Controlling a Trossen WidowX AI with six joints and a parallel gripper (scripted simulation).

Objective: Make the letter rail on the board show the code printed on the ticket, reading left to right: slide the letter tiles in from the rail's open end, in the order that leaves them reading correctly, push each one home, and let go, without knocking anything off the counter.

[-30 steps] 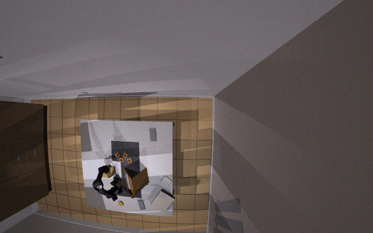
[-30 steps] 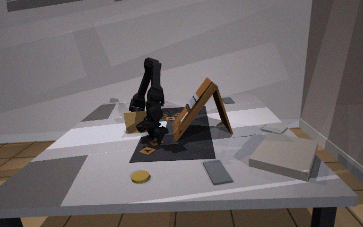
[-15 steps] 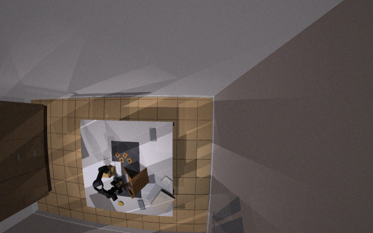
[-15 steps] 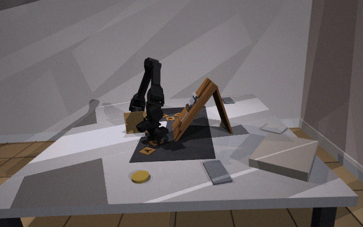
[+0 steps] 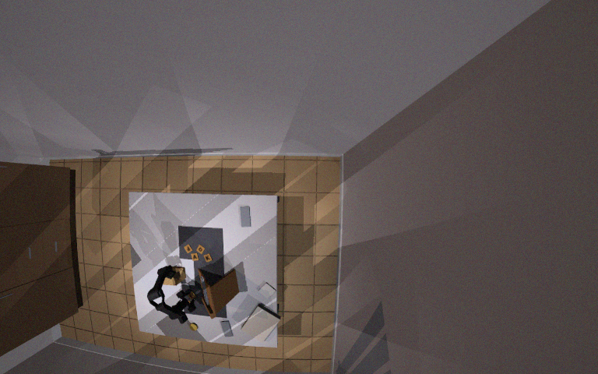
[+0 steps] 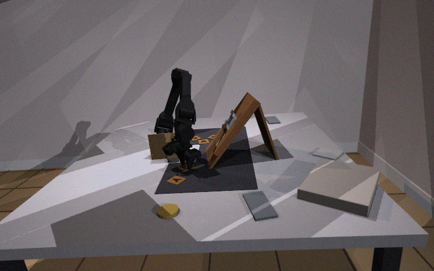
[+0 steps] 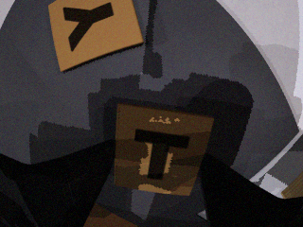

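The white ticket is 140 mm ahead of my gripper tip, 120 mm to the left of it and 80 mm above it. The rest, counted from my gripper tip: letter tile right at my gripper tip; then yellow disc 20 mm ahead, 310 mm to the right; then dark mat 40 mm ahead, 200 mm to the left, 10 mm below.
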